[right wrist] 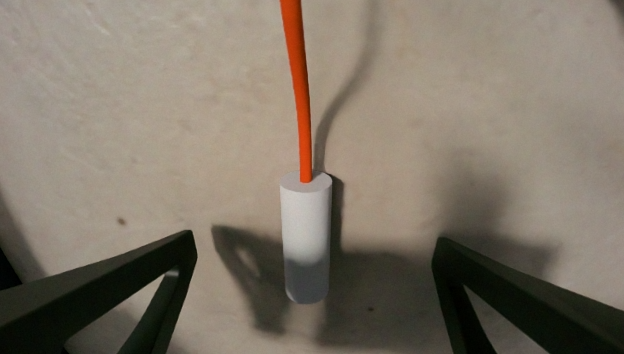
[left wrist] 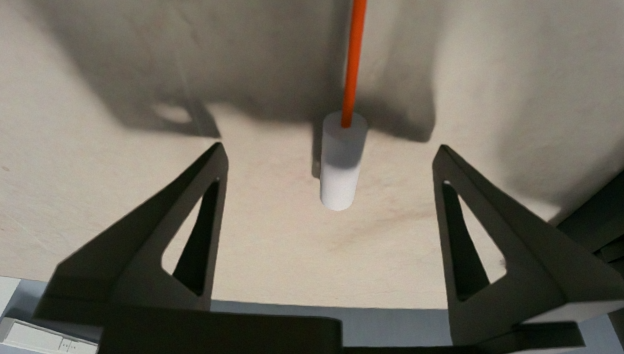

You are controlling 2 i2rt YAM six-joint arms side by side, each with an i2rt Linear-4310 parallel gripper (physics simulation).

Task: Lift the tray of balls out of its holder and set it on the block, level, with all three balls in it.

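Frame: origin at the left arm's base, x left, y back, z up, level; metres.
Seen in the pictures: left gripper, fingertip midpoint: (left wrist: pixel 330 152); right gripper, fingertip midpoint: (right wrist: pixel 313 248).
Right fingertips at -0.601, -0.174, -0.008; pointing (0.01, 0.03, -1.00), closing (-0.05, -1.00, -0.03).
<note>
Offsets run from my right fingertips to a thing's top centre, as dx, dy, dz. "*": to the spot under its first point. Level surfaces: height alone.
In the left wrist view a white cylindrical handle {* +0.549, -0.018, +0.008} (left wrist: pixel 339 185) lies on the table, with a thin orange cord {* +0.490, -0.016, -0.001} (left wrist: pixel 354 55) running from its end out of the top of the view. My left gripper (left wrist: pixel 330 152) is open, its fingers apart on either side of the handle, touching neither side. In the right wrist view another white handle {* +0.020, +0.001, +0.008} (right wrist: pixel 306 215) lies on the table, with an orange cord {* +0.060, +0.001, +0.013} (right wrist: pixel 299 90) running up from its end. My right gripper (right wrist: pixel 313 248) is open, with the handle between its spread fingers in the picture, untouched. The tray, balls, holder and block do not show.
The pale table {dz -0.010} (left wrist: pixel 280 260) (right wrist: pixel 150 125) ends in a straight edge near the bottom of the left wrist view, with a grey surface beyond. A white object (left wrist: pixel 40 337) is at the lower left. A dark part {* +0.586, +0.139, +0.007} (left wrist: pixel 600 225) shows at the right edge. Gripper shadows fall around both handles.
</note>
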